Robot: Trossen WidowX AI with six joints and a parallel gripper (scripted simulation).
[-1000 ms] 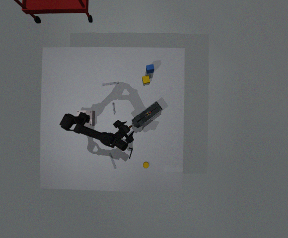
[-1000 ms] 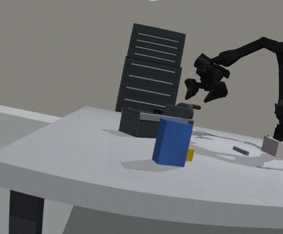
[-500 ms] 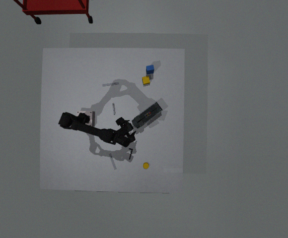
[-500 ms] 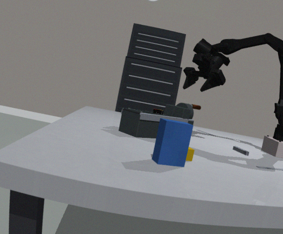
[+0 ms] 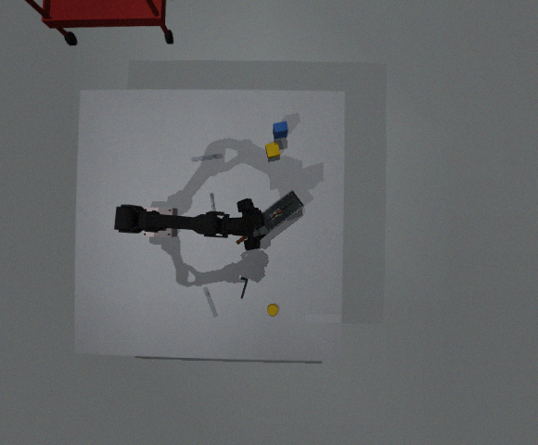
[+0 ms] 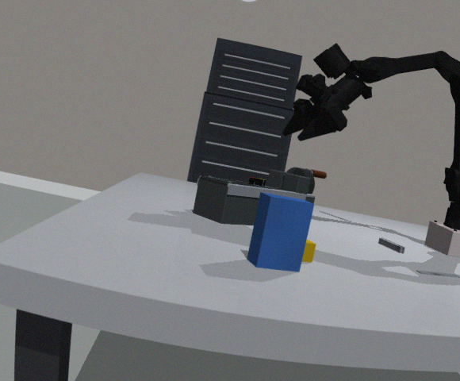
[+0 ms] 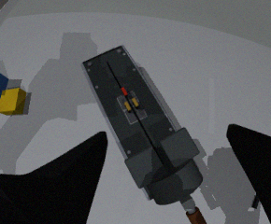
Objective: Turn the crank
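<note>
My gripper tip is 8 cm to the left of the brown crank handle, 8 cm past it and 7 cm above it. Also, from my gripper tip: red pointer 11 cm below, 6 cm to the left, 6 cm ahead; then black hex key 30 cm to the right, 18 cm below, 6 cm behind; then yellow block 35 cm to the left, 18 cm below, 1 cm behind.
</note>
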